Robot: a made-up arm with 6 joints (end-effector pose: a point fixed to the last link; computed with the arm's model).
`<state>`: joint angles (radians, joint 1 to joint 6).
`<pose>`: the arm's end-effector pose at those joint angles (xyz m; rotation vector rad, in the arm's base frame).
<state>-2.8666 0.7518 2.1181 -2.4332 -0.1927 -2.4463</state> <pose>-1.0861 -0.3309 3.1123 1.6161 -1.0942 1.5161</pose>
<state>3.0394 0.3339 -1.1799 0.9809 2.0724 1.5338</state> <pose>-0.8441 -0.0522 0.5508 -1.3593 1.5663 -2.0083</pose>
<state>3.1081 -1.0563 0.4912 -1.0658 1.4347 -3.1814</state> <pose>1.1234 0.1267 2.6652 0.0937 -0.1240 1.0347</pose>
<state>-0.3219 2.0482 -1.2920 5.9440 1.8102 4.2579</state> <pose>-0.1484 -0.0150 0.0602 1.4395 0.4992 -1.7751</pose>
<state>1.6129 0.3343 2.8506 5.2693 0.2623 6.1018</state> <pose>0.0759 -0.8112 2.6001 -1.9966 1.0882 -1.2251</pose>
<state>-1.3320 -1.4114 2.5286 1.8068 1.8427 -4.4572</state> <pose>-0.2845 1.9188 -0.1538 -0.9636 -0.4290 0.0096</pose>
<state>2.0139 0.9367 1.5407 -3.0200 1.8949 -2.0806</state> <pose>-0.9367 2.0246 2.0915 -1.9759 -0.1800 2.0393</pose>
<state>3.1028 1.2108 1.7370 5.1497 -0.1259 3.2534</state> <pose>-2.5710 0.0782 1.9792 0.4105 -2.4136 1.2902</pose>
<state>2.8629 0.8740 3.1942 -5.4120 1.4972 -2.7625</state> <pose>0.0106 -0.1534 2.2887 -0.5945 0.8939 -0.9428</pose>
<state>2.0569 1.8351 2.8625 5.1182 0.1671 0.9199</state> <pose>-0.9102 1.7846 1.7480 1.2954 -0.3696 1.7876</pose>
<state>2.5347 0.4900 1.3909 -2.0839 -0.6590 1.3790</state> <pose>-1.2992 0.7790 3.0502 -1.3006 -0.0522 -2.4607</pose>
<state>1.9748 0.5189 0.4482 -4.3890 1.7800 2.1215</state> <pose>-0.9789 1.8428 1.7011 -1.0085 2.7253 0.7105</pose>
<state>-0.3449 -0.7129 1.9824 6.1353 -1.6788 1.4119</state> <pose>-1.7409 0.6549 2.2199 -1.5404 -0.7009 -0.8743</pose>
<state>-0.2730 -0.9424 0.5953 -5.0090 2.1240 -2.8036</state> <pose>-0.9116 0.4153 2.6577 -0.6675 0.1814 1.6389</pose>
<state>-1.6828 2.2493 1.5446 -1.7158 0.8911 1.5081</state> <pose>-0.4017 -2.2671 -0.9920 0.5574 0.7224 -2.5130</pose>
